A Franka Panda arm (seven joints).
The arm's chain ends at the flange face. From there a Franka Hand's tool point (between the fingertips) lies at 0.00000 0.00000 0.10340 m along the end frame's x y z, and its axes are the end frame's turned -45 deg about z.
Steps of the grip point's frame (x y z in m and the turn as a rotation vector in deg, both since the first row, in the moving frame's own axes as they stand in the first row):
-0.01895, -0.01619, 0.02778, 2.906, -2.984, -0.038
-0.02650, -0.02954, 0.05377, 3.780, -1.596, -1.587
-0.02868, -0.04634, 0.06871, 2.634, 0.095, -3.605
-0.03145, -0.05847, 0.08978, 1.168, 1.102, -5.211
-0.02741, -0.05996, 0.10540, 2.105, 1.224, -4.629
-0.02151, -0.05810, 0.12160, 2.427, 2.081, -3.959
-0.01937, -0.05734, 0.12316, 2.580, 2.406, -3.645
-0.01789, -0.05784, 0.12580, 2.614, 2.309, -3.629
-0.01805, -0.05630, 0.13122, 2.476, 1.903, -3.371
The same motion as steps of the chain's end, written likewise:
-0.01734, 0.00185, 0.02805, -0.055, -4.165, -0.038
-0.03273, 0.00054, 0.05404, 1.544, -3.801, -1.587
-0.04970, -0.00911, 0.06882, 1.930, -1.795, -3.605
-0.06337, -0.01622, 0.08982, 1.605, -0.047, -5.211
-0.06049, -0.01882, 0.10549, 2.354, -0.623, -4.629
-0.05565, -0.02014, 0.12176, 3.188, -0.245, -3.959
-0.05382, -0.02050, 0.12336, 3.526, -0.123, -3.645
-0.05296, -0.02199, 0.12599, 3.481, -0.216, -3.629
-0.05168, -0.02149, 0.13137, 3.096, -0.405, -3.371

